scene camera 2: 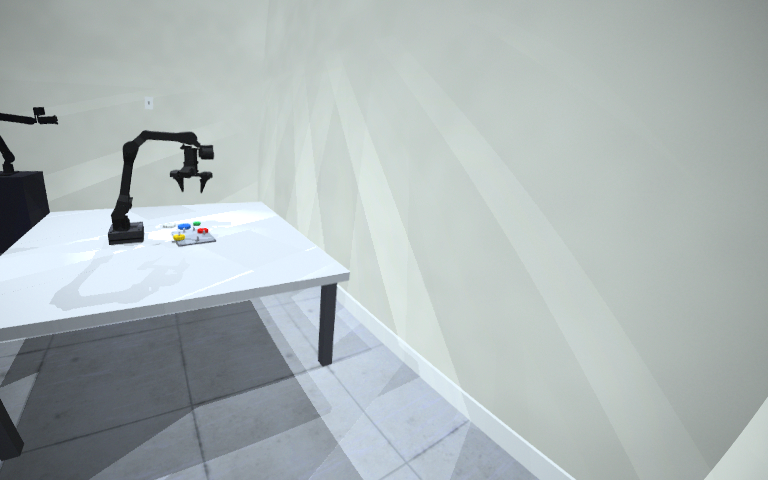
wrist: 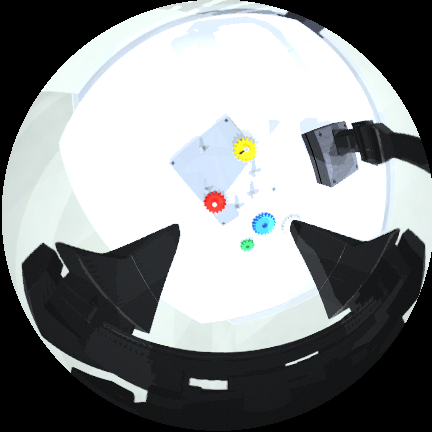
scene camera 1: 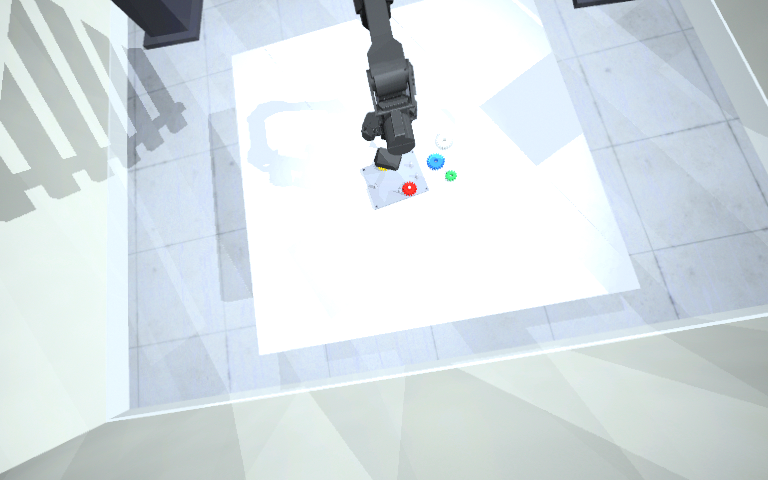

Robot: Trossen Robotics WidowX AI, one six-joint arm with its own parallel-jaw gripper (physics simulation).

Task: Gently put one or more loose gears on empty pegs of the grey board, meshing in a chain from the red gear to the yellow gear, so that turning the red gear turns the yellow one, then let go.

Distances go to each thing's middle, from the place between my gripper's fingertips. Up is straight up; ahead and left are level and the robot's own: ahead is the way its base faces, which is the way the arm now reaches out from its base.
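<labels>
The grey board [scene camera 1: 389, 182], which I see, is 21 cm below my hand and 2 cm to the right of it.
</labels>
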